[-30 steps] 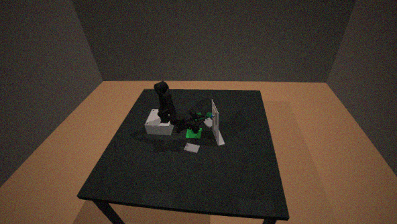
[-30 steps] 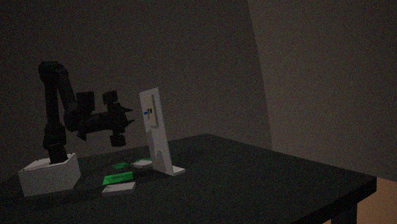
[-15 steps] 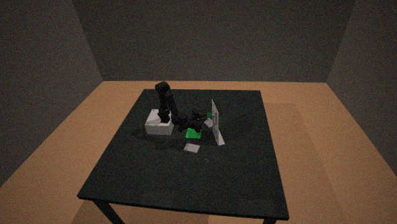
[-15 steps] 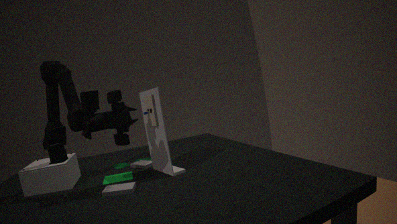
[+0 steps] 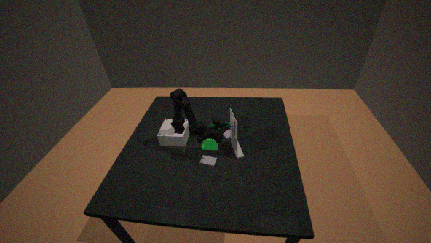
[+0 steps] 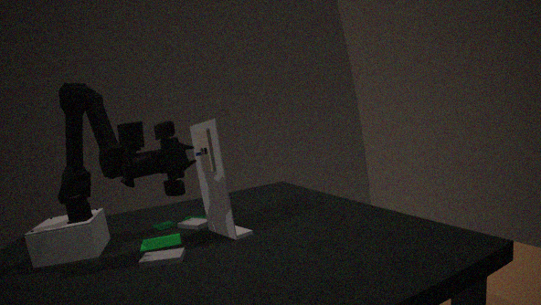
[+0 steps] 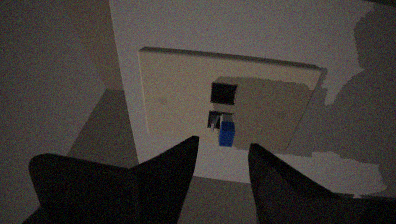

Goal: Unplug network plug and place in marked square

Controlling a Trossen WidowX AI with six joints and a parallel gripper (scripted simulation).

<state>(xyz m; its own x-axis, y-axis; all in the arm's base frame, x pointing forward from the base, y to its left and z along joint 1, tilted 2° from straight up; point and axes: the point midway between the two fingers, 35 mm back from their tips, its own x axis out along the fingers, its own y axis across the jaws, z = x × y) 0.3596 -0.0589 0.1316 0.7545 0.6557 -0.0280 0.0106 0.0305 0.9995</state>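
Right now the network plug is 2 cm ahead of my gripper tip and 1 cm to the left of it. Also, from my gripper tip: white panel 9 cm below, 4 cm ahead, 1 cm to the left; then green square 24 cm below, 15 cm behind, 4 cm to the left.
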